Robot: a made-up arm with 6 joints. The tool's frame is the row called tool.
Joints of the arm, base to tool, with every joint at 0 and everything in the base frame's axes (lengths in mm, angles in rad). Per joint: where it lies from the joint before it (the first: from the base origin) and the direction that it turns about. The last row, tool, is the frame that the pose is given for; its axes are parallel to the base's.
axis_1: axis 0 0 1 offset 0.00 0.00 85.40
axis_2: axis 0 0 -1 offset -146.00 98.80 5.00
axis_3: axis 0 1 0 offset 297.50 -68.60 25.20
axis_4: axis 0 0 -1 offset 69.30 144.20 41.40
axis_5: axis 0 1 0 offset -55.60 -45.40 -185.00
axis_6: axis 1 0 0 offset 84.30 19.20 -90.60
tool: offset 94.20 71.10 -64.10
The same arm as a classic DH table. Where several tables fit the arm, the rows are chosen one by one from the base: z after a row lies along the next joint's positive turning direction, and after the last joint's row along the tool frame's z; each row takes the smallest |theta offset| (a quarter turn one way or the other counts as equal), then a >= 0, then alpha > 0; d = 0 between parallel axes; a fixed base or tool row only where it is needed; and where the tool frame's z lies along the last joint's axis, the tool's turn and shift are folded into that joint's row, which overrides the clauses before.
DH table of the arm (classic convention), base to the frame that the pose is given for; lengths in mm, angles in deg. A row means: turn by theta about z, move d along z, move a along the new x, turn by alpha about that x. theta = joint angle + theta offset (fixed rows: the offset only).
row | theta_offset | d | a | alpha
axis_1 | -34.09 | 0 | -176.3 | 180
axis_2 | -34.09 | -115.6 | 297.5 | 90
axis_3 | 0 | 75.6 | 69.3 | -90
axis_4 | 0 | 143.6 | -55.6 | 90
axis_5 | 90 | -26.2 | 90.6 | 90
axis_6 | 90 | 178.5 | 71.1 | -90
tool (fixed) | -90 | -64.1 | 0 | 0

